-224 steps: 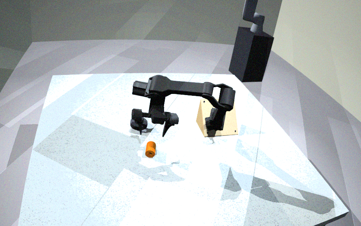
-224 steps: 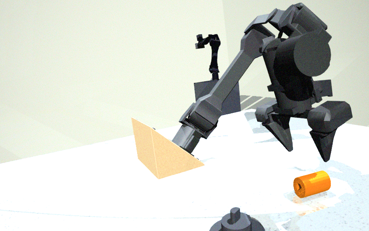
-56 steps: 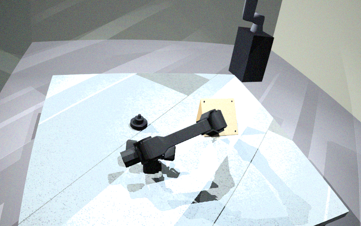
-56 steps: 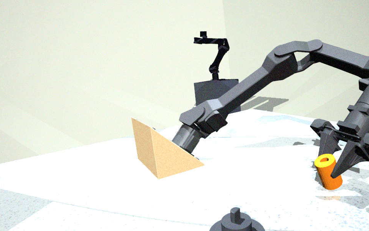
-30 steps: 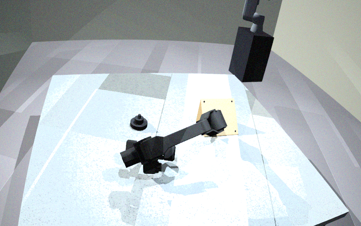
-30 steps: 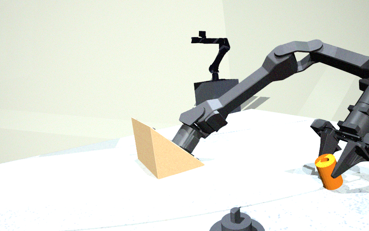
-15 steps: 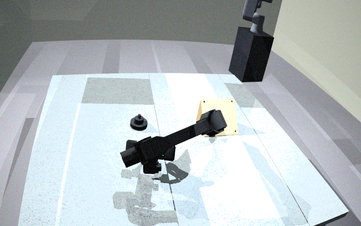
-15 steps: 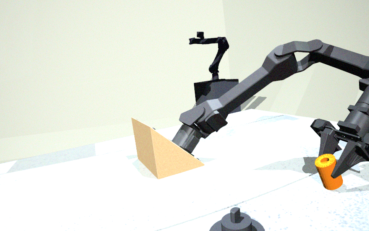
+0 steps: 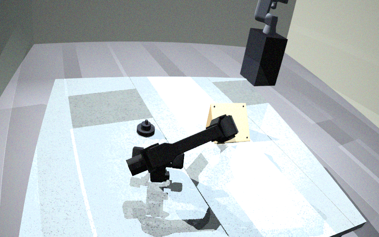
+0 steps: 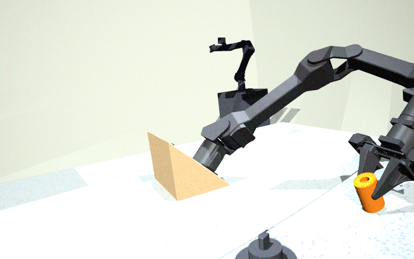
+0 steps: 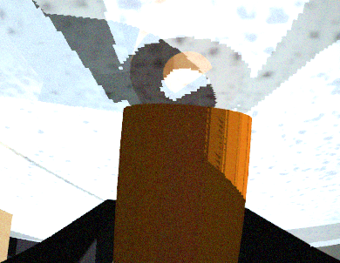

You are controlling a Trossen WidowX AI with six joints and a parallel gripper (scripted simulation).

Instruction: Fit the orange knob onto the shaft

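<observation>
Now: the orange knob 10 mm to the left of my gripper tip. Round my gripper tip: round dark pedestal (230 mm to the right, 10 mm below, 10 mm behind).
</observation>
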